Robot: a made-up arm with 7 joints. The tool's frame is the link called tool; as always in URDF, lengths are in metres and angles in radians. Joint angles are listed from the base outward.
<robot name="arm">
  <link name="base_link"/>
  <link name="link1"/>
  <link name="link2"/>
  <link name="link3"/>
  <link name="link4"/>
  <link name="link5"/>
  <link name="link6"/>
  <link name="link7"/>
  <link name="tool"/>
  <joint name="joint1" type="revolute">
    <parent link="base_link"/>
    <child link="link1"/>
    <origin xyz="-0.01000 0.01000 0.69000" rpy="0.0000 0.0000 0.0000"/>
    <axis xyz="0 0 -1"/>
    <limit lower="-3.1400" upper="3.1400"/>
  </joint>
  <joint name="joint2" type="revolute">
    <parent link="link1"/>
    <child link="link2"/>
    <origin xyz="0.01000 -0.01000 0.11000" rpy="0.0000 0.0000 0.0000"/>
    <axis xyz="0 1 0"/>
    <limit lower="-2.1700" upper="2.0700"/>
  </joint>
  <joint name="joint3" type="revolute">
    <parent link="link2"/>
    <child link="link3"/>
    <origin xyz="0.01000 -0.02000 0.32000" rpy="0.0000 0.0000 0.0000"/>
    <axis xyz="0 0 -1"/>
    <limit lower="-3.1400" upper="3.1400"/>
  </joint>
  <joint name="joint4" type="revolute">
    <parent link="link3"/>
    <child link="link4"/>
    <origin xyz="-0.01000 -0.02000 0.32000" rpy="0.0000 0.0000 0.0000"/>
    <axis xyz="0 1 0"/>
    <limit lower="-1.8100" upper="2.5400"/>
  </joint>
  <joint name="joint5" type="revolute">
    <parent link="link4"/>
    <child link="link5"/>
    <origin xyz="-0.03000 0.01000 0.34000" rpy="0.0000 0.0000 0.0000"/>
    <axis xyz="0 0 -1"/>
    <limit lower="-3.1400" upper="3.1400"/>
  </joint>
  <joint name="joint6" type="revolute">
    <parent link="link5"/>
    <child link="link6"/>
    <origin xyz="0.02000 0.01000 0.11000" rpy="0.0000 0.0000 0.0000"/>
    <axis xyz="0 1 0"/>
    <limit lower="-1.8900" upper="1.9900"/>
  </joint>
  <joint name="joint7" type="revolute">
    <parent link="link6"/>
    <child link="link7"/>
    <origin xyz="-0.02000 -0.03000 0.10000" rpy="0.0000 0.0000 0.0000"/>
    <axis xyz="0 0 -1"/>
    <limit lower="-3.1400" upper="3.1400"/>
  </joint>
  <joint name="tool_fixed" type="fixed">
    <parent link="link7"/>
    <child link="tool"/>
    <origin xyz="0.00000 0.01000 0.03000" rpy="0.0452 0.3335 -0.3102"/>
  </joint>
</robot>
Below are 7 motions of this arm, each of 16 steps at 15 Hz.
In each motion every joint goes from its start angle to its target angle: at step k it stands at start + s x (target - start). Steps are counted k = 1, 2, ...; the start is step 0. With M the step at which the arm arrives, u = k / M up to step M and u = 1 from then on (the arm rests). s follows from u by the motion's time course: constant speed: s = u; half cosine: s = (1 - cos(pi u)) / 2; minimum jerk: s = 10 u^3 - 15 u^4 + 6 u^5.
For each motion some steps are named. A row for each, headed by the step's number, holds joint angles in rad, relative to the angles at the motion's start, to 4 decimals.
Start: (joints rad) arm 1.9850 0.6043 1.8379 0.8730 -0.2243 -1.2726 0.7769
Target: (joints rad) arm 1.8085 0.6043 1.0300 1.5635 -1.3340 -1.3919 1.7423
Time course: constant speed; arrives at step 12
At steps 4, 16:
4: -0.0588 0.0000 -0.2693 0.2302 -0.3699 -0.0398 0.3218
16: -0.1765 0.0000 -0.8079 0.6905 -1.1097 -0.1193 0.9654

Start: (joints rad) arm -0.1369 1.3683 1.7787 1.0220 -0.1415 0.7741 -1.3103
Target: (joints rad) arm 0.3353 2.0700 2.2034 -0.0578 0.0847 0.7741 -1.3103
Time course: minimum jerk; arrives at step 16
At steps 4, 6, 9, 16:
4: 0.0489 0.0726 0.0440 -0.1118 0.0234 0.0000 0.0000
6: 0.1300 0.1931 0.1169 -0.2972 0.0623 0.0000 0.0000
9: 0.2909 0.4322 0.2616 -0.6651 0.1393 0.0000 0.0000
16: 0.4722 0.7017 0.4247 -1.0798 0.2262 0.0000 0.0000

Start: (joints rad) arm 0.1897 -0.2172 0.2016 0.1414 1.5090 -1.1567 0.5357
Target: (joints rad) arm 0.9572 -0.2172 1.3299 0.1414 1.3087 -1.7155 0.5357
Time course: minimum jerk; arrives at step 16
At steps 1, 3, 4, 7, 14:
1: 0.0017 0.0000 0.0025 0.0000 -0.0004 -0.0012 0.0000
3: 0.0374 0.0000 0.0550 0.0000 -0.0098 -0.0273 0.0000
4: 0.0794 0.0000 0.1168 0.0000 -0.0207 -0.0578 0.0000
7: 0.2947 0.0000 0.4333 0.0000 -0.0769 -0.2146 0.0000
14: 0.7552 0.0000 1.1102 0.0000 -0.1971 -0.5498 0.0000

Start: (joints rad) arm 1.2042 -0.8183 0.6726 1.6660 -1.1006 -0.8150 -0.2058
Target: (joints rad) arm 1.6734 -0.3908 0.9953 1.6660 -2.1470 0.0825 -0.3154
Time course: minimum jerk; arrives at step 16
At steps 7, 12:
7: 0.1802 0.1642 0.1239 0.0000 -0.4018 0.3447 -0.0421
12: 0.4206 0.3832 0.2893 0.0000 -0.9381 0.8046 -0.0983

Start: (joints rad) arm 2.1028 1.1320 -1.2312 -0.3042 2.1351 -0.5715 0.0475
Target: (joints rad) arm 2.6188 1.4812 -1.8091 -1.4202 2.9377 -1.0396 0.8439
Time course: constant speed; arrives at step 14
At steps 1, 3, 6, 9, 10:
1: 0.0369 0.0249 -0.0413 -0.0797 0.0573 -0.0334 0.0569
3: 0.1106 0.0748 -0.1238 -0.2391 0.1720 -0.1003 0.1707
6: 0.2211 0.1497 -0.2477 -0.4783 0.3440 -0.2006 0.3413
9: 0.3317 0.2245 -0.3715 -0.7174 0.5160 -0.3009 0.5120
10: 0.3686 0.2494 -0.4128 -0.7971 0.5733 -0.3344 0.5689

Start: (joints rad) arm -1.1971 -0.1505 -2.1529 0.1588 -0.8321 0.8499 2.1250
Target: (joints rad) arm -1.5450 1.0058 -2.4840 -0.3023 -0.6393 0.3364 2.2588
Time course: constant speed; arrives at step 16
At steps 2, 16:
2: -0.0435 0.1445 -0.0414 -0.0576 0.0241 -0.0642 0.0167
16: -0.3479 1.1563 -0.3311 -0.4611 0.1928 -0.5135 0.1338

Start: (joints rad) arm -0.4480 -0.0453 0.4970 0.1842 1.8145 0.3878 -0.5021
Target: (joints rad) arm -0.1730 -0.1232 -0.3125 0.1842 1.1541 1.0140 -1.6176
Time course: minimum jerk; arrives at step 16
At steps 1, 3, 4, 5, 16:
1: 0.0006 -0.0002 -0.0018 0.0000 -0.0015 0.0014 -0.0025
3: 0.0134 -0.0038 -0.0395 0.0000 -0.0322 0.0305 -0.0544
4: 0.0285 -0.0081 -0.0838 0.0000 -0.0684 0.0648 -0.1155
5: 0.0495 -0.0140 -0.1457 0.0000 -0.1189 0.1127 -0.2008
16: 0.2750 -0.0779 -0.8095 0.0000 -0.6604 0.6262 -1.1155

